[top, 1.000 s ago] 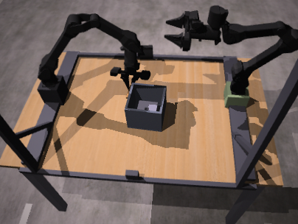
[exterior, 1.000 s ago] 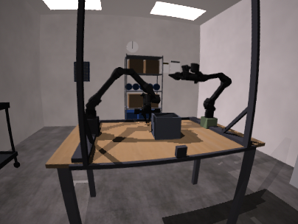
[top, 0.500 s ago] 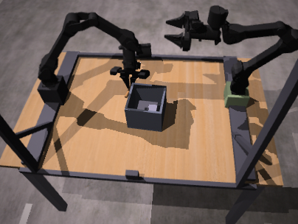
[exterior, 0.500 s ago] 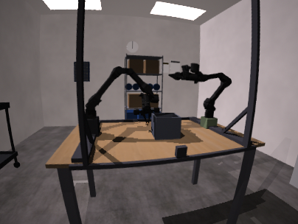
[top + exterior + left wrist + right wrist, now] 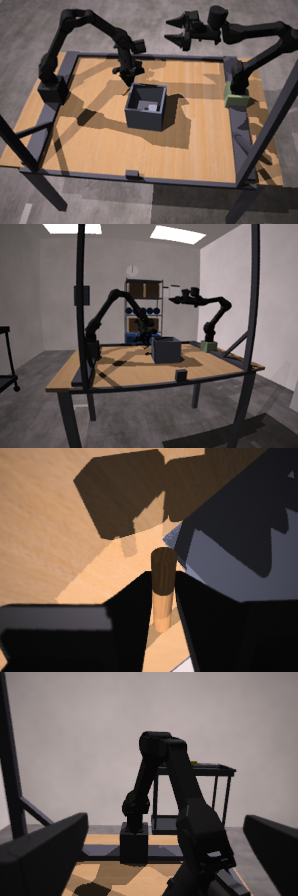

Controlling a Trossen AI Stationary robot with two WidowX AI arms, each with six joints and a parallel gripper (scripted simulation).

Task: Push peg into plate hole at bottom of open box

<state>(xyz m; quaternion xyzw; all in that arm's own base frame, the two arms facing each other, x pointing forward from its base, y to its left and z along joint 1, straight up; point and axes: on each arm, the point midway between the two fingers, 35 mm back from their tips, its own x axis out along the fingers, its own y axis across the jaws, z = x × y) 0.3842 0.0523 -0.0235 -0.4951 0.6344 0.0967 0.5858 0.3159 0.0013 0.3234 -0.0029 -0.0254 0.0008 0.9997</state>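
The wooden peg lies 3 cm below my left hand, 3 cm behind it and 1 cm to the left of it. From my left hand the other things lie so: pale plate (14 cm behind, 9 cm to the right, 5 cm below).
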